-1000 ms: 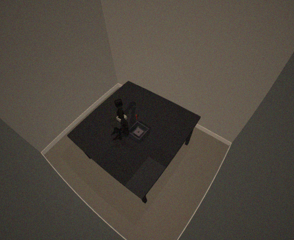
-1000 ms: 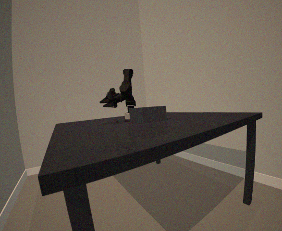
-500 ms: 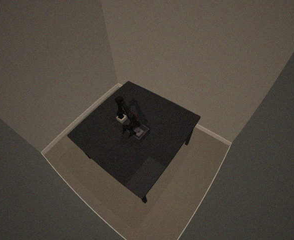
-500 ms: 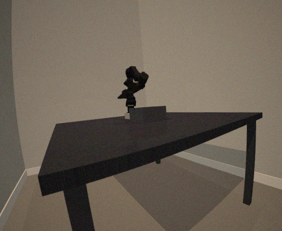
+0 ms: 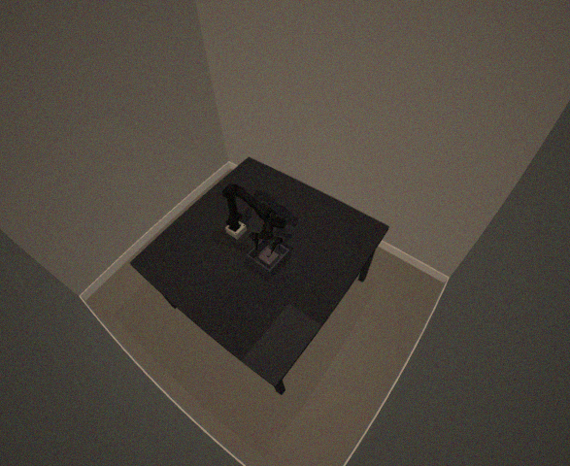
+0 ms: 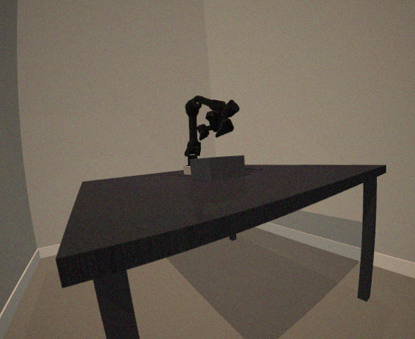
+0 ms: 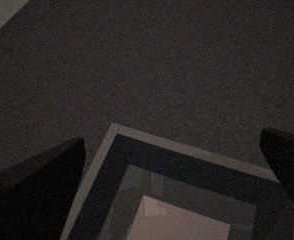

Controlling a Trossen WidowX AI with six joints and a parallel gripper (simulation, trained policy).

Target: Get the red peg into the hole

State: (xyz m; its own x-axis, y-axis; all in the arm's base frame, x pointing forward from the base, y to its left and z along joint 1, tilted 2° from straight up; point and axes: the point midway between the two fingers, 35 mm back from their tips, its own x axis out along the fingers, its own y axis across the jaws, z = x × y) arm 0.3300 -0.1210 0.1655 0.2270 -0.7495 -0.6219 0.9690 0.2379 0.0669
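The red peg is 25 cm to the left of my gripper tip, 16 cm behind it and 15 cm below it. Round my gripper tip: pale plate 14 cm below, 6 cm to the left, 1 cm behind; grey box 16 cm below, 6 cm to the left, 1 cm behind.
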